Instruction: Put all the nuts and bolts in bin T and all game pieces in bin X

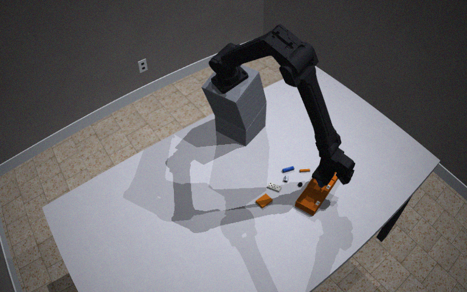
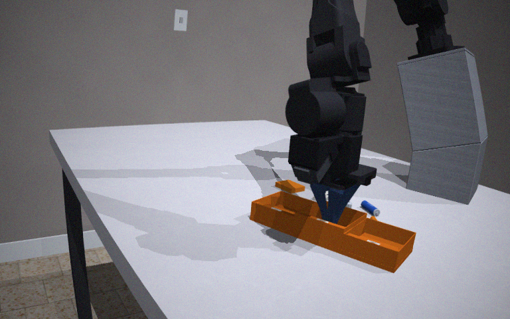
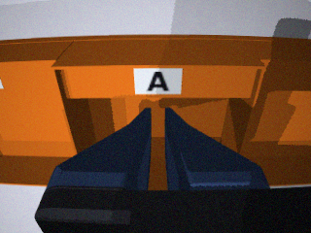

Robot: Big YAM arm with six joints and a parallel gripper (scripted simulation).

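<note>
The orange three-part bin row is 1 cm below my hand. From my hand the other things lie so: small silver metal piece 12 cm behind, 8 cm to the right, 2 cm below; then black fastener 6 cm behind, 5 cm to the right, 2 cm below; then small orange stick 10 cm behind, 2 cm below, 1 cm to the left.
</note>
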